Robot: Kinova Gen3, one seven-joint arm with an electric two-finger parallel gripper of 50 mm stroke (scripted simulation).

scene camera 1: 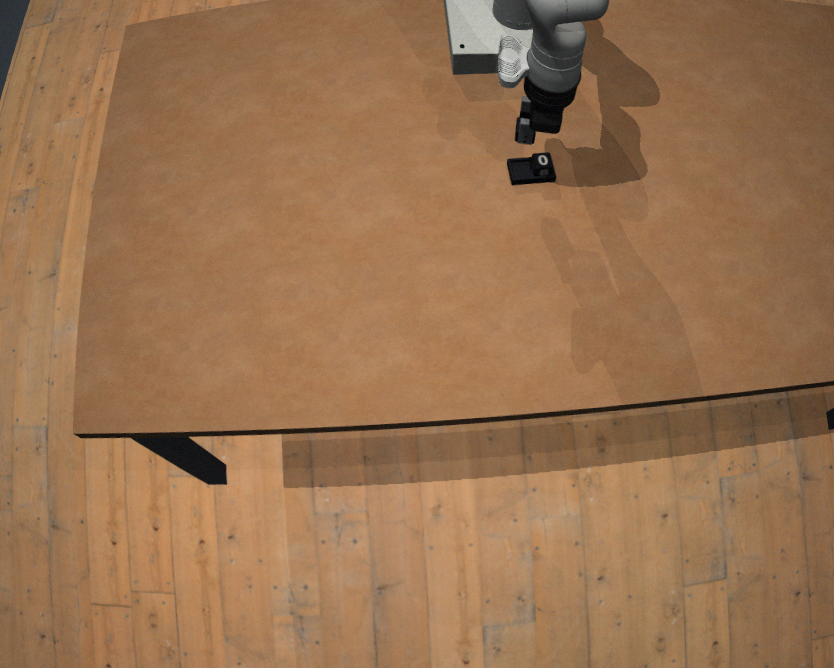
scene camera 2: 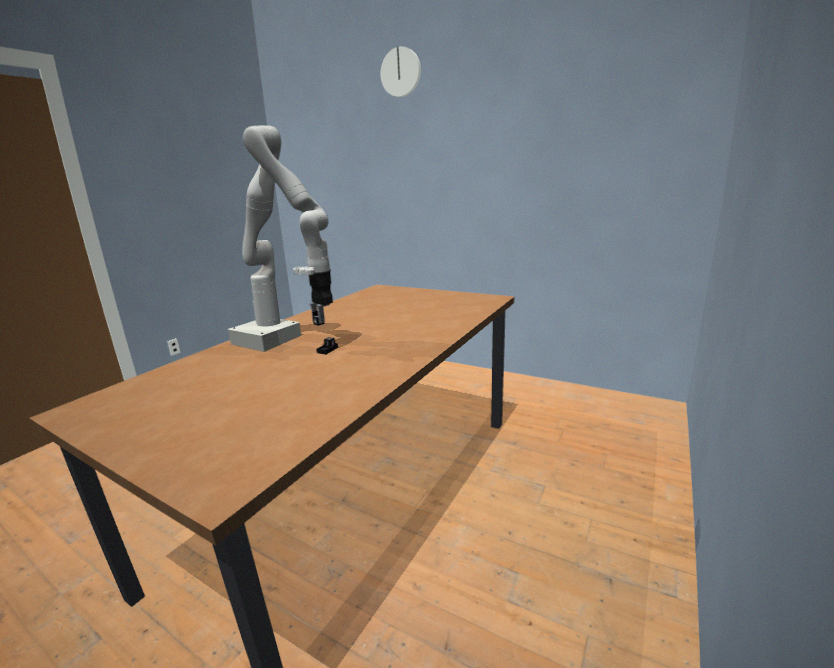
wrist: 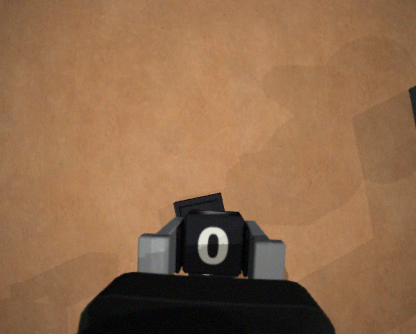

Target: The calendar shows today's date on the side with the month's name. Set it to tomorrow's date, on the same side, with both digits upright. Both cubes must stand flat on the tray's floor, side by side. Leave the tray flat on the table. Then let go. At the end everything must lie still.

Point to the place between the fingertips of my gripper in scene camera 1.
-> At 525, 132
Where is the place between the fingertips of my gripper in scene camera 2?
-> At 318, 321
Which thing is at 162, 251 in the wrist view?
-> My gripper.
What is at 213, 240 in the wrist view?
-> A black cube.
